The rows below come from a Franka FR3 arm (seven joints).
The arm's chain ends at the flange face. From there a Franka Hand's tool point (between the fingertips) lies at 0.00 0.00 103.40 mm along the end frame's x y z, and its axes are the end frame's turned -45 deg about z.
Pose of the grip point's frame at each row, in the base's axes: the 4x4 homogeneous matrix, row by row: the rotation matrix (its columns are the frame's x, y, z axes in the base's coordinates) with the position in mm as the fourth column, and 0 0 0 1 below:
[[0.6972 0.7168 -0.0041 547.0], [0.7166 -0.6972 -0.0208 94.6], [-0.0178 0.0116 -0.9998 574.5], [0 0 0 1]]
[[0.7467 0.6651 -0.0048 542.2], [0.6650 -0.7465 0.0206 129.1], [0.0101 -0.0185 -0.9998 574.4], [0 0 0 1]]
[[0.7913 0.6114 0.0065 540.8], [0.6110 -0.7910 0.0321 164.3], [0.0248 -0.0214 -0.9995 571.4], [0 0 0 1]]
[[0.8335 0.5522 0.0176 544.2], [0.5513 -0.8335 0.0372 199.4], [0.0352 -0.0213 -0.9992 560.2], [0 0 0 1]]
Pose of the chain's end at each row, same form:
[[0.9998 0.0139 -0.0041 547.4], [0.0137 -0.9997 -0.0208 96.8], [-0.0044 0.0208 -0.9998 677.9], [0 0 0 1]]
[[0.9983 -0.0577 -0.0048 542.7], [-0.0576 -0.9981 0.0206 127.0], [-0.0059 -0.0202 -0.9998 677.8], [0 0 0 1]]
[[0.9919 -0.1272 0.0065 540.1], [-0.1273 -0.9914 0.0321 161.0], [0.0024 -0.0327 -0.9995 674.7], [0 0 0 1]]
[[0.9798 -0.1989 0.0176 542.4], [-0.1995 -0.9792 0.0372 195.6], [0.0098 -0.0400 -0.9992 663.5], [0 0 0 1]]

